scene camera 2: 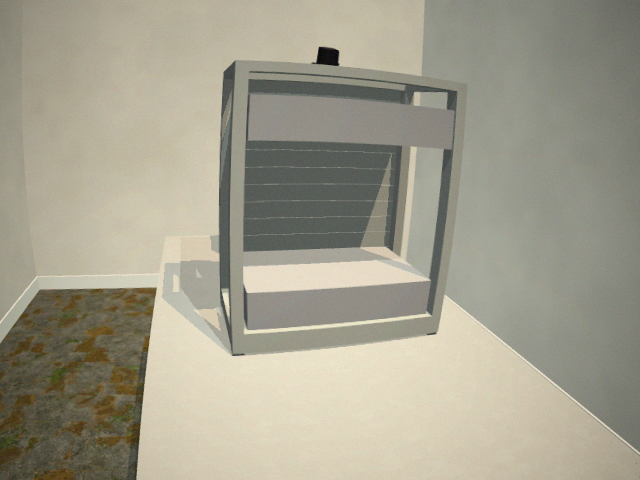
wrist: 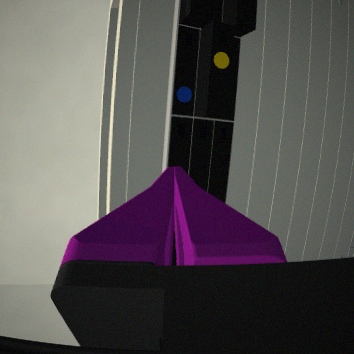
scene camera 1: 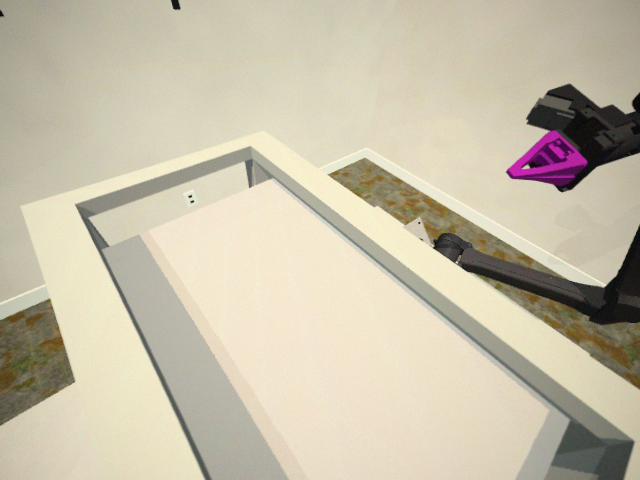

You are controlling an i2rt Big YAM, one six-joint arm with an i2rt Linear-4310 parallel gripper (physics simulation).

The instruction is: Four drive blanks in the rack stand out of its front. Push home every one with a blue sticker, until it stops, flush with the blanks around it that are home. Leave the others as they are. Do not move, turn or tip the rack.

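Observation:
The rack (scene camera 1: 46, 248) (scene camera 2: 236, 206) (wrist: 145, 100) stands upright; both scene views hide the blanks. In the wrist view a black blank with a blue sticker (wrist: 184, 94) sits beside a black blank with a yellow sticker (wrist: 221, 60). The yellow one stands out further, with its left side showing. At the top edge, dark blocks (wrist: 240, 15) stand out further; any stickers on them are out of view. More dark blanks (wrist: 200, 145) lie below, partly hidden by the fingers. My magenta gripper (scene camera 1: 508, 173) (wrist: 173, 177) is shut and empty, in front of the rack and apart from it.
The rack stands on a pale table (scene camera 2: 361, 413). Inside its open frame are a pale lower box (scene camera 2: 336, 304) and an upper box (scene camera 2: 346, 118). A dark arm link (scene camera 1: 527, 276) runs beside the rack. A black part (scene camera 2: 328, 55) shows above the rack's top edge.

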